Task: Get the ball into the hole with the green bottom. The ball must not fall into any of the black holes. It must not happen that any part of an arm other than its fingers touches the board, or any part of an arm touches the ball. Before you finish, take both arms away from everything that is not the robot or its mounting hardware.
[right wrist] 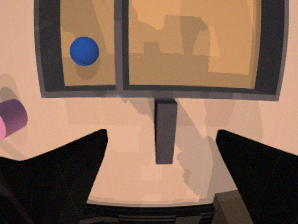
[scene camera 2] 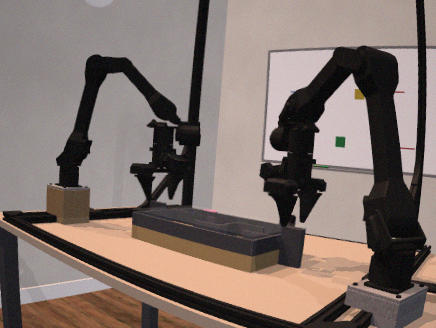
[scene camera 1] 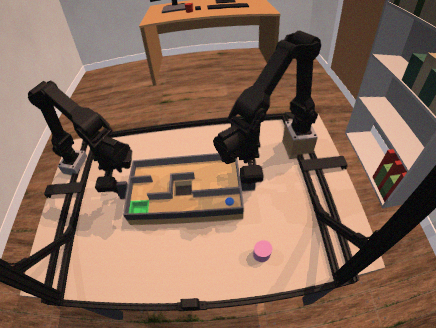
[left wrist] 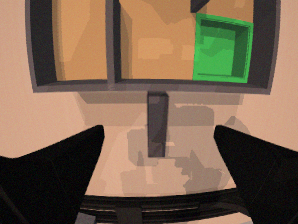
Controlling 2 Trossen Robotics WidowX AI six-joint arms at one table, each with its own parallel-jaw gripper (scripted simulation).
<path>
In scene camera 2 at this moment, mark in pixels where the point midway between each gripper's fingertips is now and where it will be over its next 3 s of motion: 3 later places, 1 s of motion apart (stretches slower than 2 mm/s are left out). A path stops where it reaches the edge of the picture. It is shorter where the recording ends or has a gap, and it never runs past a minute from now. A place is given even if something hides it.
My left gripper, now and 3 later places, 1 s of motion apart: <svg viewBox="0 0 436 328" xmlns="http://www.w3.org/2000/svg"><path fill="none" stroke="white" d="M293 224L291 242L291 244L291 235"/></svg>
My right gripper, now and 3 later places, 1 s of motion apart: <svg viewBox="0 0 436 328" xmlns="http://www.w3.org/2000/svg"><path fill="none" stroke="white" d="M159 200L159 215L156 214L157 201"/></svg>
</path>
